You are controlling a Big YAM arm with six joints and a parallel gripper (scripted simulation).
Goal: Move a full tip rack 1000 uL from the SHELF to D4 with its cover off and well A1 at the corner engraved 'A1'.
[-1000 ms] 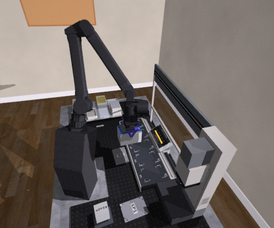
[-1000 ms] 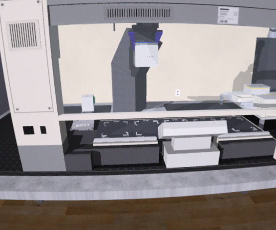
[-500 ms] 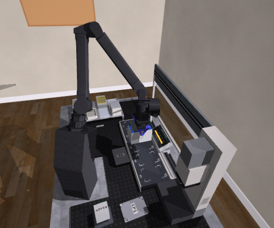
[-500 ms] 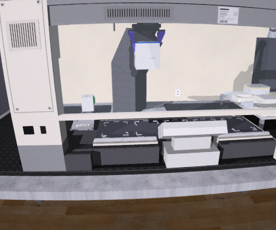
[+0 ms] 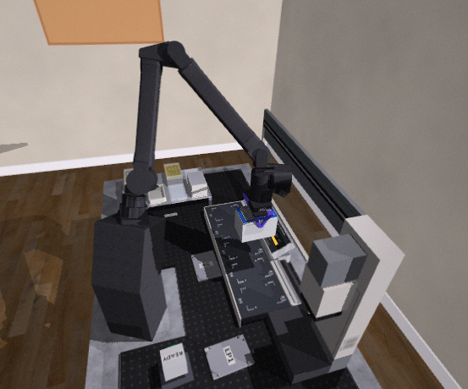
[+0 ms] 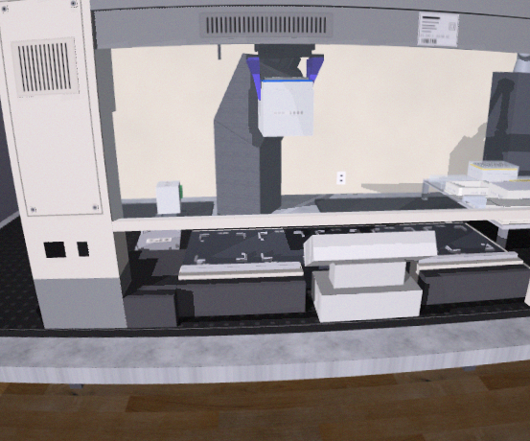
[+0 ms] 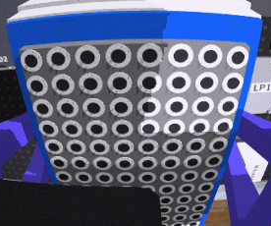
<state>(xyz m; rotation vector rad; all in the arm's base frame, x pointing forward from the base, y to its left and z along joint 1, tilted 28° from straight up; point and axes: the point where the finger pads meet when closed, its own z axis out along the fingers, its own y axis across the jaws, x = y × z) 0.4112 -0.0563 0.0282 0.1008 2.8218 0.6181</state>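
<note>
My gripper is now 10 mm to the right of the tip rack and 10 mm short of it. Round my hand: instrument tower 350 mm to the right, 150 mm ahead, 70 mm below; then ready block 360 mm behind, 270 mm below, 240 mm to the right; then regrip nest RG 350 mm below, 160 mm behind, 120 mm to the left.
</note>
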